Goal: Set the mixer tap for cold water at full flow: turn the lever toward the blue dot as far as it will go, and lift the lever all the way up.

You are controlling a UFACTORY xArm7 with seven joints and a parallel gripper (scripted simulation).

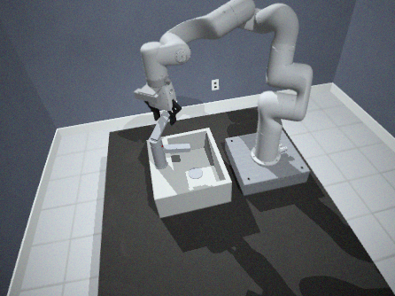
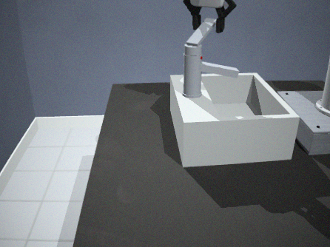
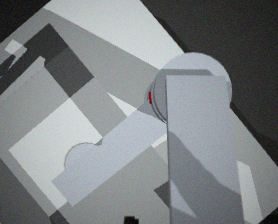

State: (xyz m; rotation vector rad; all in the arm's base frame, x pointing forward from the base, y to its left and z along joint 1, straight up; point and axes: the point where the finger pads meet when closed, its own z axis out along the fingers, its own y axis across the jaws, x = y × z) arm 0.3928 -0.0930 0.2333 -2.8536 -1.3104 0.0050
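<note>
Right now my hand is 20 mm short of the flat lever, 20 mm to the right of it and 10 mm above it. From my hand the other things lie so: white sink basin 70 mm behind, 60 mm to the left, 270 mm below; grey mixer tap 30 mm ahead, 40 mm to the left, 70 mm below.
</note>
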